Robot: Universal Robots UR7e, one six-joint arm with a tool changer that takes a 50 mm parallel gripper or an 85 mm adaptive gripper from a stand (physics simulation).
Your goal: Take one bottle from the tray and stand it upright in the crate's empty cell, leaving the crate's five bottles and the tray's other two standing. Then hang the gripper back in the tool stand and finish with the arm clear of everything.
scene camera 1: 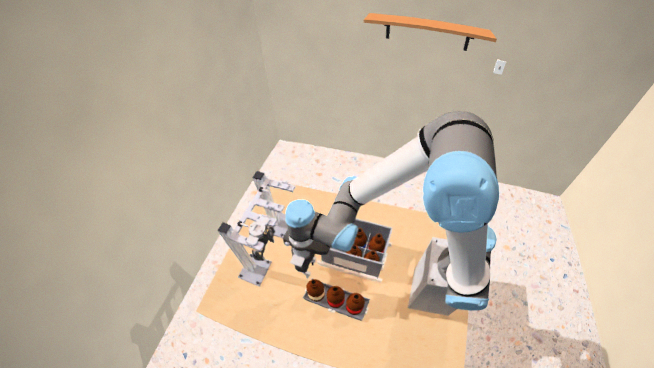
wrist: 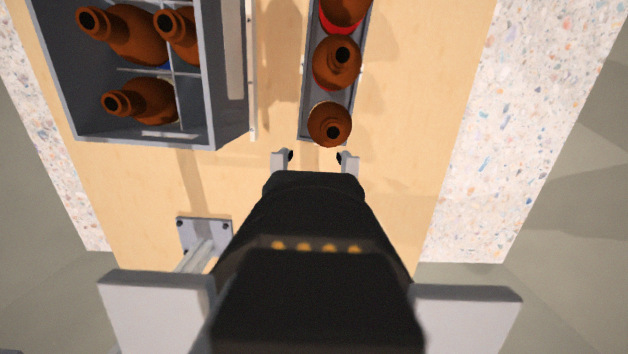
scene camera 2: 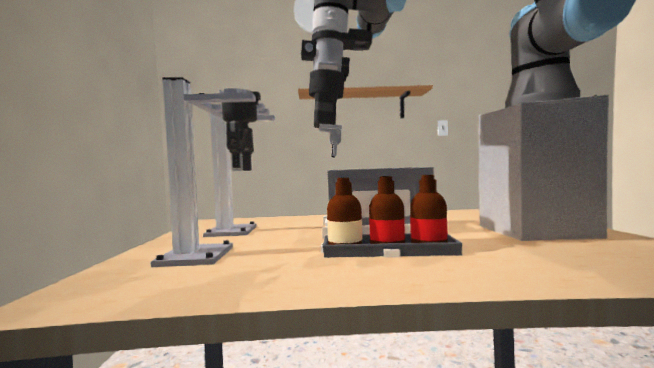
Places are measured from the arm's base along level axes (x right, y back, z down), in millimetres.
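Pixels of known places: hand at its tool point: (scene camera 2: pixel 327 66); arm's base at its link origin: (scene camera 2: pixel 540 105).
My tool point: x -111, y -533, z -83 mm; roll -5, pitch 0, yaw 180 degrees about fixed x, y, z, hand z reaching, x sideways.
Note:
For each thing: its top centre in the pictures, then the offset to it from my tool point. "pt": a spot on its surface instead.
- cream-labelled bottle at its top centre: (wrist: pixel 333 132) (scene camera 2: pixel 343 177) (scene camera 1: pixel 313 282) dx -25, dy +25, dz +242 mm
- tray at a spot on its surface: (scene camera 2: pixel 350 251) pt dx -71, dy +31, dz +391 mm
- crate at its top centre: (wrist: pixel 114 19) (scene camera 2: pixel 375 168) (scene camera 1: pixel 357 237) dx +217, dy +135, dz +227 mm
My gripper (scene camera 1: pixel 307 275) (scene camera 2: pixel 333 156) (wrist: pixel 314 157) is open and empty. Its fingertips are above bottle height, just beyond the tray's stand-side end. The cream-labelled bottle (scene camera 1: pixel 315 289) (scene camera 2: pixel 344 212) (wrist: pixel 329 123) stands upright in that end of the tray (scene camera 2: pixel 350 251) (wrist: pixel 307 95), apart from the fingers. Two red-labelled bottles, the middle one (scene camera 1: pixel 335 297) (scene camera 2: pixel 386 212) (wrist: pixel 336 62) and the far one (scene camera 1: pixel 355 303) (scene camera 2: pixel 428 210), stand beside it. The crate (scene camera 1: pixel 376 269) (scene camera 2: pixel 380 173) (wrist: pixel 227 122) holds standing bottles (scene camera 1: pixel 377 243) (wrist: pixel 150 102); its front corner cell looks empty in the wrist view. The arm hides part of the crate in scene camera 1.
The tool stand (scene camera 1: pixel 242 254) (scene camera 2: pixel 180 165) (wrist: pixel 187 228) is left of the tray and crate, with another black gripper (scene camera 1: pixel 259 245) (scene camera 2: pixel 240 134) hanging in it. The robot's pedestal (scene camera 1: pixel 425 285) (scene camera 2: pixel 562 170) stands at the right. An orange shelf (scene camera 1: pixel 430 25) (scene camera 2: pixel 370 92) is on the back wall.

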